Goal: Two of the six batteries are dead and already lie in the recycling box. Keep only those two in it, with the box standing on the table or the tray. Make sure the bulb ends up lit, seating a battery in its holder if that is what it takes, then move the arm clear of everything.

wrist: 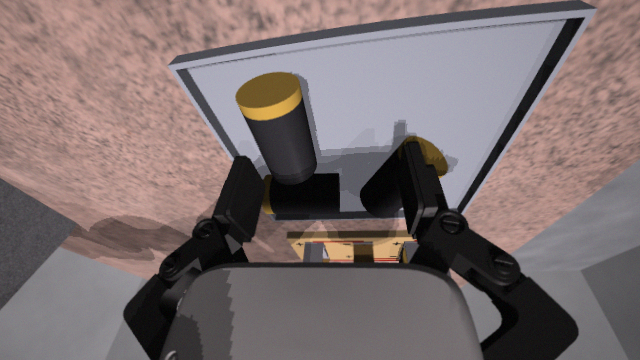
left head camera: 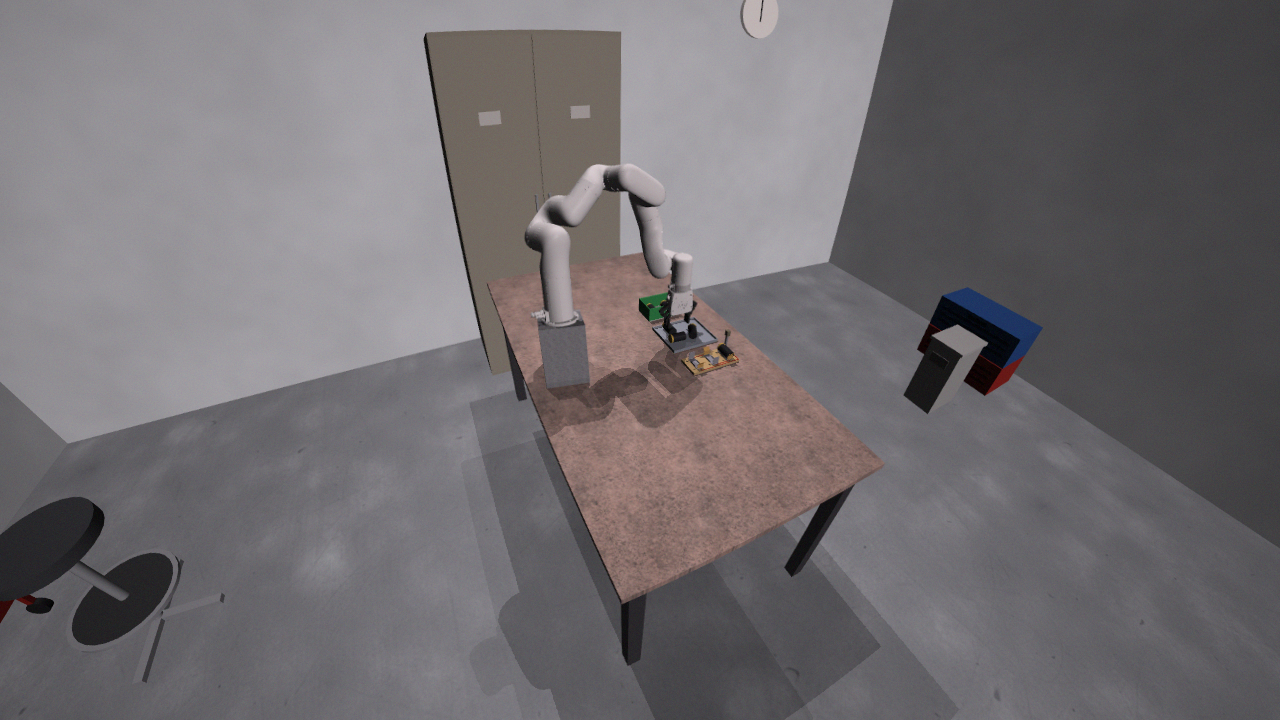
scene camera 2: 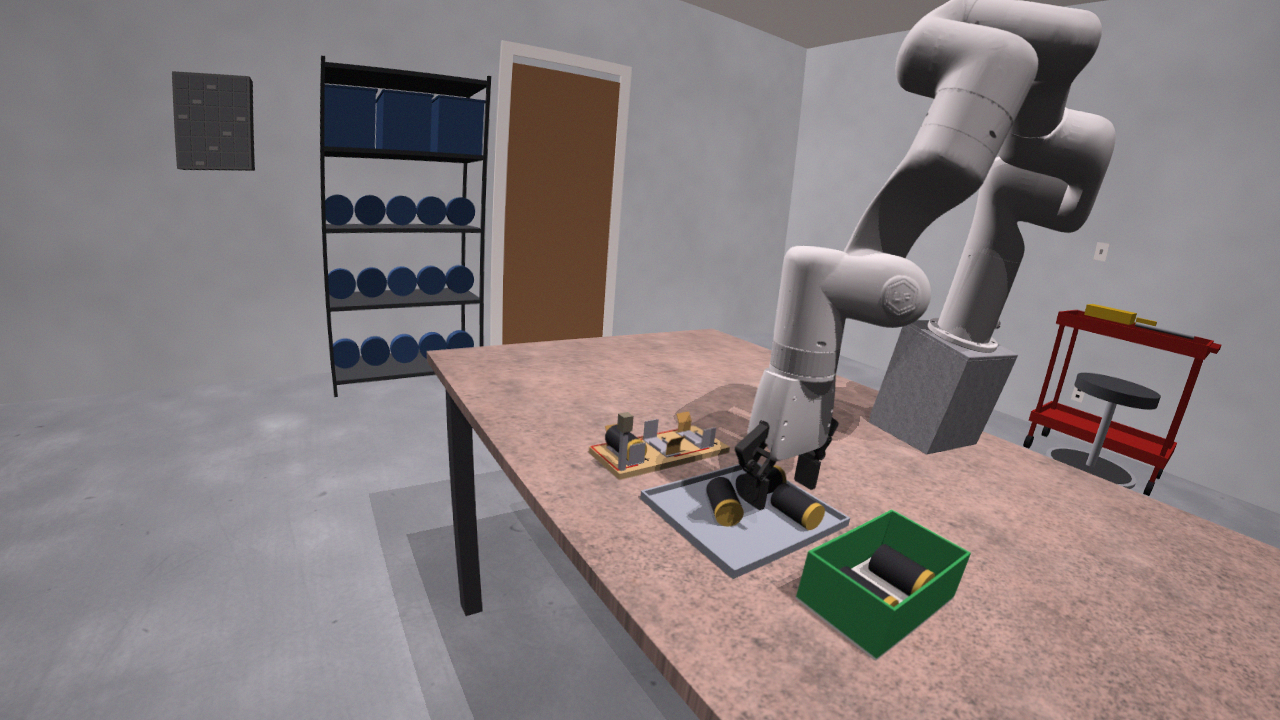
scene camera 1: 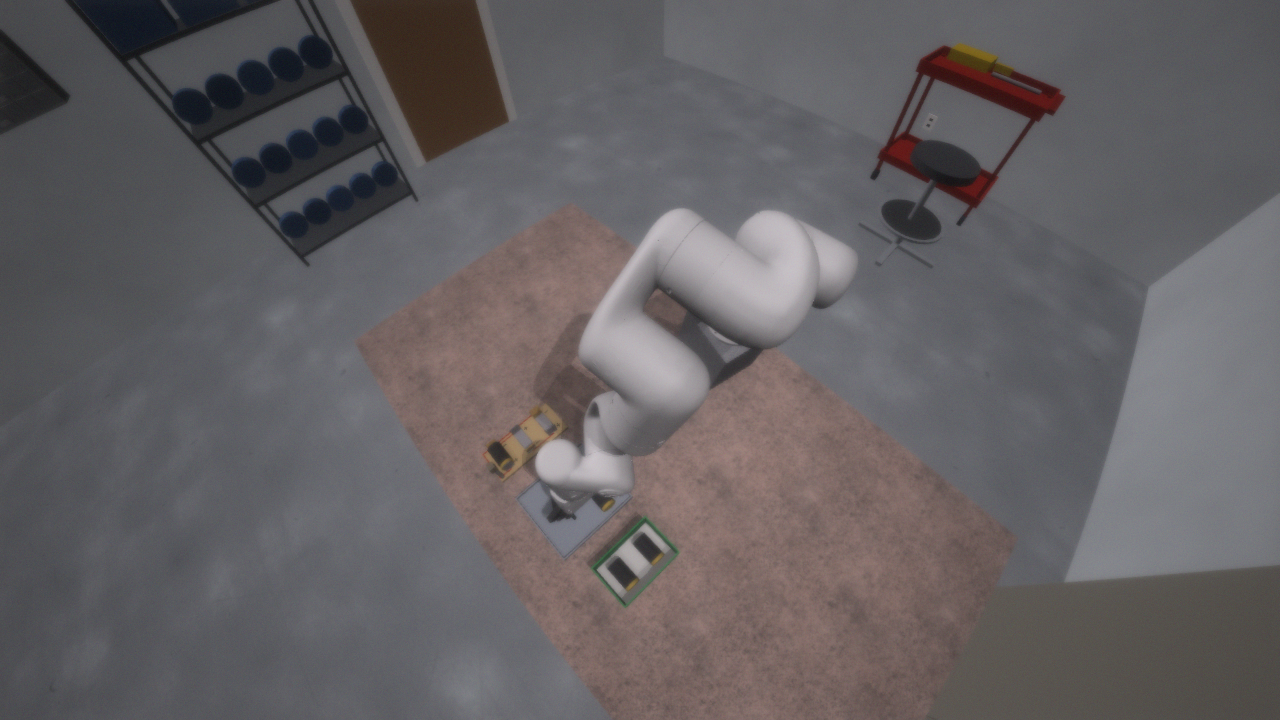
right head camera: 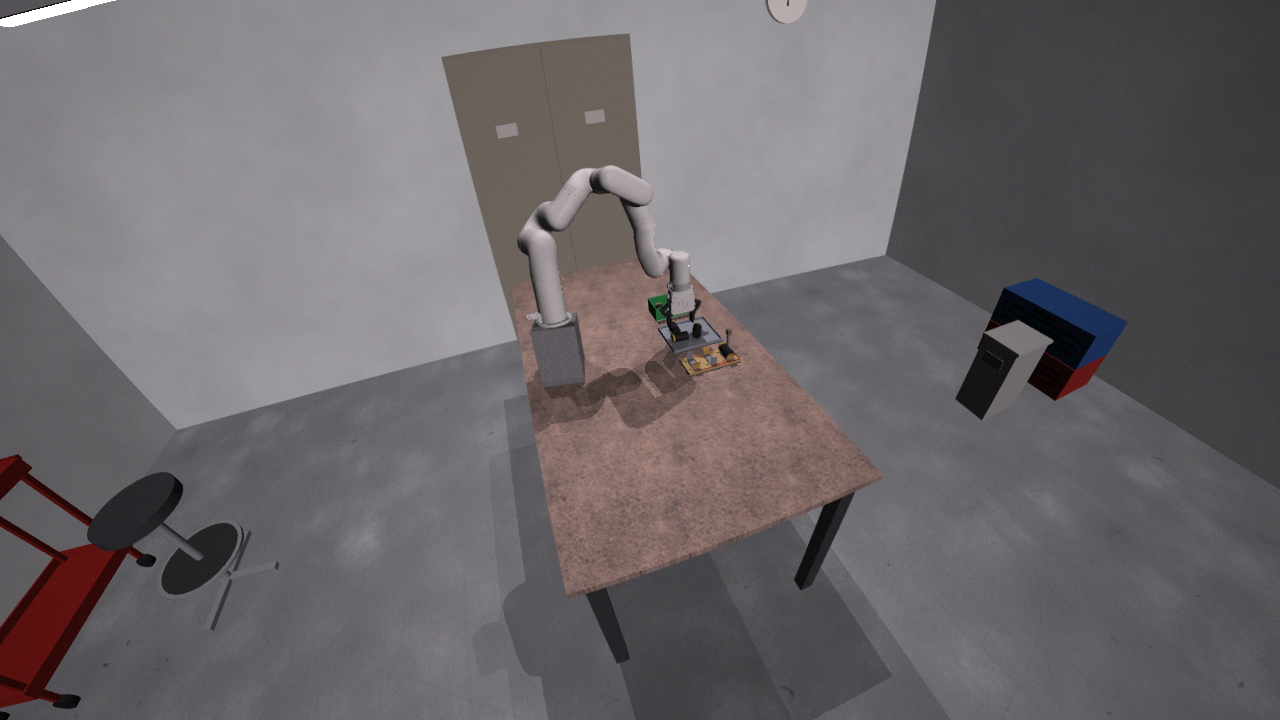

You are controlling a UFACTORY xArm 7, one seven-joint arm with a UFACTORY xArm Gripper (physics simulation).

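Pixels of known places: gripper, between the fingertips: [wrist: 325, 165] [left head camera: 676, 324] [scene camera 2: 779, 494] [scene camera 1: 587, 499] [right head camera: 680, 323]; arm's base, origin of its link: [left head camera: 560, 319] [scene camera 2: 961, 337] [right head camera: 554, 320].
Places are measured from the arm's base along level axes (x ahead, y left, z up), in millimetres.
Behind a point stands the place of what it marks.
Observation:
My gripper [scene camera 2: 784, 490] @(x 474, y 72, z -161 mm) [wrist: 325, 165] @(x 474, y 72, z -161 mm) is open and empty, low over the grey tray [scene camera 2: 725, 550] @(x 570, y 99, z -197 mm) [wrist: 400, 75] @(x 516, y 106, z -197 mm). Three black batteries with gold ends lie on the tray: one [scene camera 2: 796, 505] @(x 460, y 90, z -170 mm) [wrist: 285, 135] @(x 454, y 92, z -165 mm) points its gold end toward the box side, one [wrist: 305, 194] @(x 456, y 27, z -170 mm) lies crosswise near the holder-side rim, and one [scene camera 2: 721, 497] @(x 542, y 43, z -166 mm) [wrist: 381, 187] @(x 513, y 36, z -171 mm) is partly behind my right finger in the wrist view. The green box [scene camera 2: 881, 617] @(x 541, y 284, z -155 mm) stands on the table with two batteries [scene camera 1: 622, 573] @(x 506, y 239, z -163 mm) [scene camera 1: 647, 548] @(x 436, y 232, z -163 mm) inside. The holder board [scene camera 2: 666, 460] @(x 530, y -104, z -190 mm) has one battery [scene camera 2: 615, 438] @(x 595, y -143, z -163 mm) at its far end; the bulb [scene camera 2: 624, 420] @(x 609, y -93, z -112 mm) shows no glow.
The table [scene camera 2: 1029, 573] @(x 259, y 306, z -200 mm) carries the board, the tray and the box in a row. The arm's grey pedestal [scene camera 2: 935, 394] @(x 77, y 18, z -93 mm) stands on the robot's side. Upright metal clips rise from the board beside the tray. A red cart [scene camera 2: 1105, 429] and a stool [scene camera 2: 1117, 391] stand beyond the table.

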